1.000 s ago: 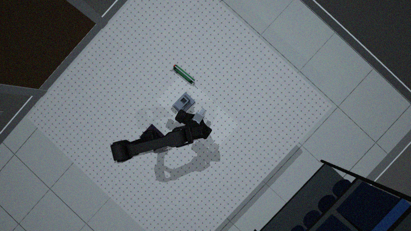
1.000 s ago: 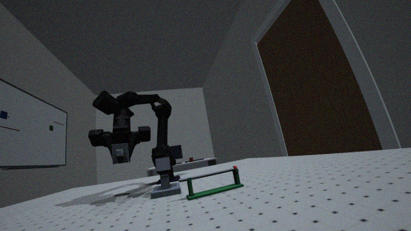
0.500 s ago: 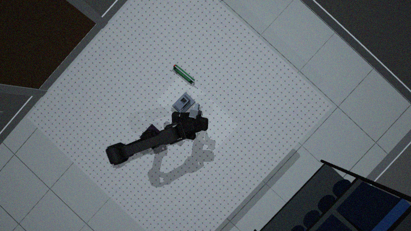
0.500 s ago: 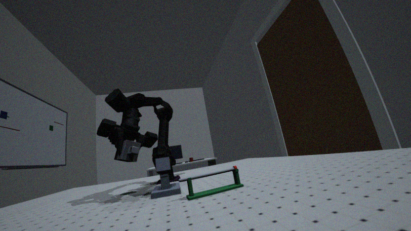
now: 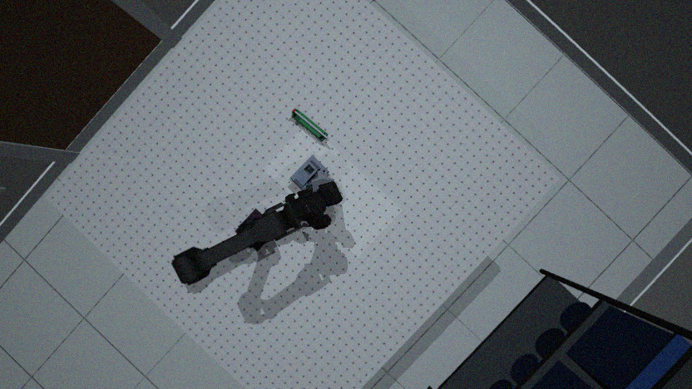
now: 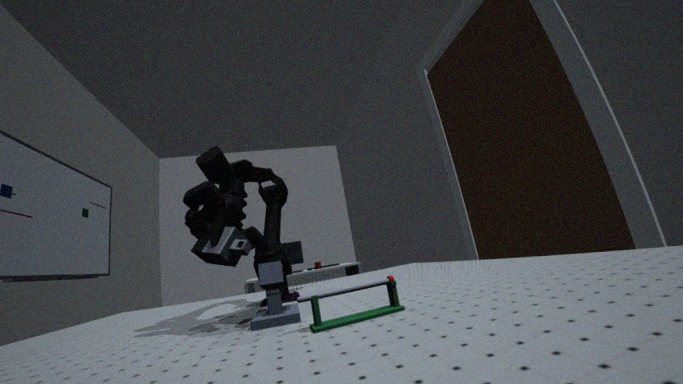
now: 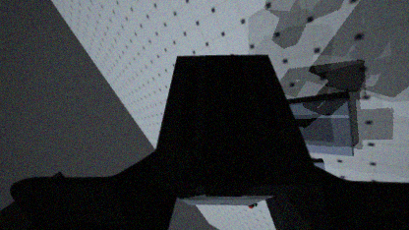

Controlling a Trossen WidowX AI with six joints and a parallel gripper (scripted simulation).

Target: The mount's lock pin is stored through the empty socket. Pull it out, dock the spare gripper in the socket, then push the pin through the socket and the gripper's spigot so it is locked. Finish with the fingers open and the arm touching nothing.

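Right now the grey mount is 8 cm to the left of my gripper tip, 8 cm below it and 1 cm behind it. Round my gripper tip: spare gripper 1 cm behind, 1 cm above; green rack 20 cm to the left, 11 cm below, 11 cm ahead.
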